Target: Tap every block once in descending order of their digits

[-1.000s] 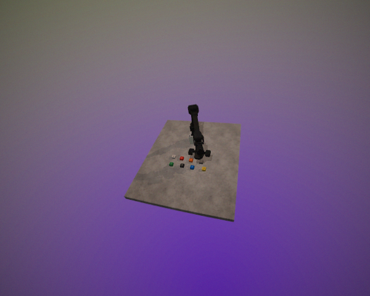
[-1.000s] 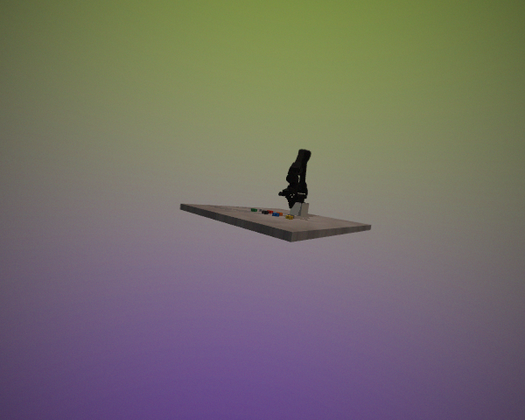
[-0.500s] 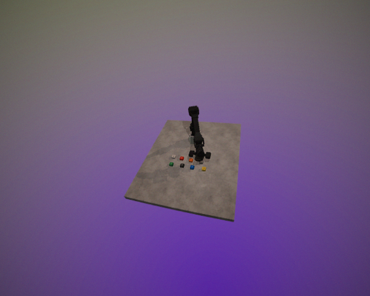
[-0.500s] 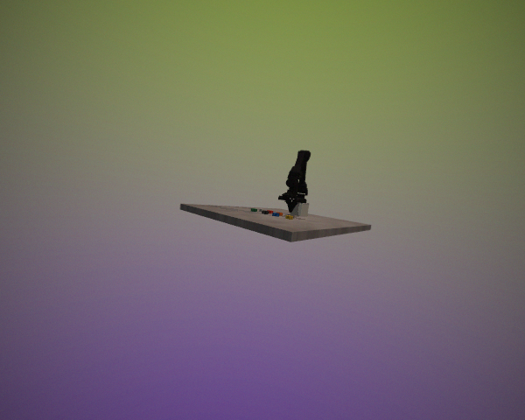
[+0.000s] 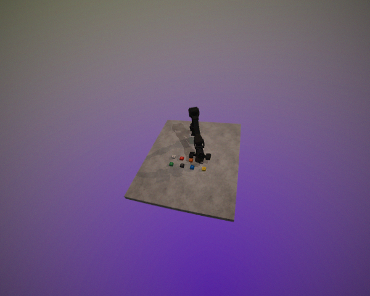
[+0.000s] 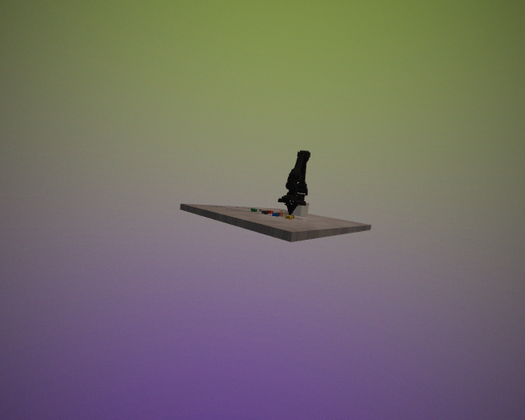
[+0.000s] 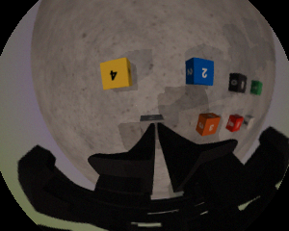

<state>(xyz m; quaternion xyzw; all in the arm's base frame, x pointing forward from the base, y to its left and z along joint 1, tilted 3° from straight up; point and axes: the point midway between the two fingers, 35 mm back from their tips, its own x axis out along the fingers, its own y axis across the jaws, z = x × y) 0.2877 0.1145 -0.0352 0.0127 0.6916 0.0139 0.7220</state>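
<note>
My gripper tip is 1 cm past the grey block and 1 cm above it. Round my gripper tip: yellow block: 7 cm ahead, 4 cm to the left, 1 cm below; orange block: 1 cm behind, 9 cm to the right, 1 cm below; blue block: 7 cm ahead, 6 cm to the right, 1 cm below.
</note>
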